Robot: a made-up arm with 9 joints. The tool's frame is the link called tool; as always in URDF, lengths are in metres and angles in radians. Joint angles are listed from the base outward. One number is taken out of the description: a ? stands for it. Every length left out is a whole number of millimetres.
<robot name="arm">
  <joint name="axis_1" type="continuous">
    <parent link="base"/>
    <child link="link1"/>
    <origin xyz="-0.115 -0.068 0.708" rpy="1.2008 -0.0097 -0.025"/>
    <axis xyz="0 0 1"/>
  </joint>
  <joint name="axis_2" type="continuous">
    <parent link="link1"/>
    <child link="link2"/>
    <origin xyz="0.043 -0.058 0" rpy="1.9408 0.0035 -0.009"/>
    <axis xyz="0 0 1"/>
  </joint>
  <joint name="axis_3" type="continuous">
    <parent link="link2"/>
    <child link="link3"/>
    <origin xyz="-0.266 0.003 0" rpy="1.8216 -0.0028 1.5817"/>
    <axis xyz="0 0 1"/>
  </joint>
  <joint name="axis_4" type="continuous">
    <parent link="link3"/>
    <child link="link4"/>
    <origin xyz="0.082 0.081 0" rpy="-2.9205 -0.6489 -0.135"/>
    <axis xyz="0 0 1"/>
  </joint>
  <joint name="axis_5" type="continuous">
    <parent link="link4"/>
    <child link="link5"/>
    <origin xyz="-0.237 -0.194 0" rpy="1.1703 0.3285 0.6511"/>
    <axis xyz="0 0 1"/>
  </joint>
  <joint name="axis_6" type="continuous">
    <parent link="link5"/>
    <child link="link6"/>
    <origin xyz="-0.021 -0.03 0" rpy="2.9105 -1.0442 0.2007"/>
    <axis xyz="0 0 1"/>
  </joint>
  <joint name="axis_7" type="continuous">
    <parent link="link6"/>
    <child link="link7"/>
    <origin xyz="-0.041 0.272 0" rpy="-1.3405 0.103 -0.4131"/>
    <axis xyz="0 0 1"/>
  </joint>
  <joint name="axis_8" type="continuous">
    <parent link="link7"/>
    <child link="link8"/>
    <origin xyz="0.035 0.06 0" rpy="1.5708 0 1.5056"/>
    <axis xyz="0 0 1"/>
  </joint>
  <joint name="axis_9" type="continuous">
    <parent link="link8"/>
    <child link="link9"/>
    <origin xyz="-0.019 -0.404 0" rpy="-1.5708 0 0"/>
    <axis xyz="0 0 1"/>
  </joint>
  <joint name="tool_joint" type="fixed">
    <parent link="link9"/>
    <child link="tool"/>
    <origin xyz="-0.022 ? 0" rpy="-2.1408 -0.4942 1.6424"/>
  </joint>
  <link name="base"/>
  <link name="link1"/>
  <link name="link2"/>
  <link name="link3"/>
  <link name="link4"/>
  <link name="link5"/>
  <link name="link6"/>
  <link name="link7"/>
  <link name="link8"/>
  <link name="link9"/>
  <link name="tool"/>
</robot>
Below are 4 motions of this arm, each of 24 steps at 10 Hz.
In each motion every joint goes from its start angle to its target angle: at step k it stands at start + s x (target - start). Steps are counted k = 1, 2, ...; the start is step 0. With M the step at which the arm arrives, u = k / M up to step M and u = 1 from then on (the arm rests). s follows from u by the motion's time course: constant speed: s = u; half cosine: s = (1 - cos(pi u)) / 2; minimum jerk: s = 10 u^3 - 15 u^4 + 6 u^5.
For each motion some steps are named. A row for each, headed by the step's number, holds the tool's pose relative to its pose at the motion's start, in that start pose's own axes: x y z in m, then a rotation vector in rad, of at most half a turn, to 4 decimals.
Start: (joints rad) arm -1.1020 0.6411 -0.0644 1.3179 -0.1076 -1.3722 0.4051 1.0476 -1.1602
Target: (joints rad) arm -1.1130 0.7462 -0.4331 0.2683 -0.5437 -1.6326 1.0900 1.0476 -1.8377
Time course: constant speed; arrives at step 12
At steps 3, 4, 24:
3: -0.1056 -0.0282 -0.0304 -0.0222 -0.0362 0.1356
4: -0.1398 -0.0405 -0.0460 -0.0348 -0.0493 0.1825
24: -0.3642 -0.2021 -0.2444 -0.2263 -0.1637 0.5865

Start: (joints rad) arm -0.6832 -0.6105 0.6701 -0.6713 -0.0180 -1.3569 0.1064 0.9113 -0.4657
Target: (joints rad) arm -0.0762 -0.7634 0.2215 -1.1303 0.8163 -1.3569 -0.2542 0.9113 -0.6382
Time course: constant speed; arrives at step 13
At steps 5, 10, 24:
5: -0.0168 -0.0342 -0.1941 -0.2119 0.1542 0.0744
10: 0.0056 -0.1070 -0.3653 -0.4127 0.3457 0.0917
24: 0.0350 -0.1655 -0.4507 -0.5172 0.4737 0.0699

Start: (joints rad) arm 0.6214 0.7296 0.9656 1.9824 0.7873 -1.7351 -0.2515 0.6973 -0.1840
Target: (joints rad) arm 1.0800 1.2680 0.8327 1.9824 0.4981 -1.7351 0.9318 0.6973 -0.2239
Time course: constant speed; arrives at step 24
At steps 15, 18, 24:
15: 0.1994 0.0480 0.0018 0.0078 -0.0868 -0.7405
18: 0.2348 0.0357 -0.0030 -0.0060 -0.1318 -0.8698
24: 0.2928 -0.0034 -0.0108 -0.0392 -0.2526 -1.1010

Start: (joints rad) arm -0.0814 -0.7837 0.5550 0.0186 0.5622 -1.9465 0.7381 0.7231 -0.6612
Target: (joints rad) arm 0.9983 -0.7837 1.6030 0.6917 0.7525 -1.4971 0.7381 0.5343 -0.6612
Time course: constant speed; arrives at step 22
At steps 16, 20, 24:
16: -0.0545 -0.1101 0.2613 0.9294 -0.3923 0.2806
20: -0.0704 -0.1679 0.2651 1.1076 -0.4967 0.3759
24: -0.0754 -0.1961 0.2592 1.1875 -0.5494 0.4258

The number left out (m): -0.043
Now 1 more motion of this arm.
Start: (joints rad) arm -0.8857 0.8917 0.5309 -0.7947 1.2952 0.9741 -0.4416 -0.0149 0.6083
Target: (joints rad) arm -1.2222 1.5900 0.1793 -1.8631 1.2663 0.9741 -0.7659 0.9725 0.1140
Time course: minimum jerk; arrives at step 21
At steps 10, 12, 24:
10: 0.0084 0.0158 -0.2394 -0.6521 0.1937 0.1059
12: -0.0016 -0.0170 -0.3319 -0.9123 0.2772 0.1493
24: -0.0403 -0.1515 -0.4894 -1.4668 0.4439 0.2324

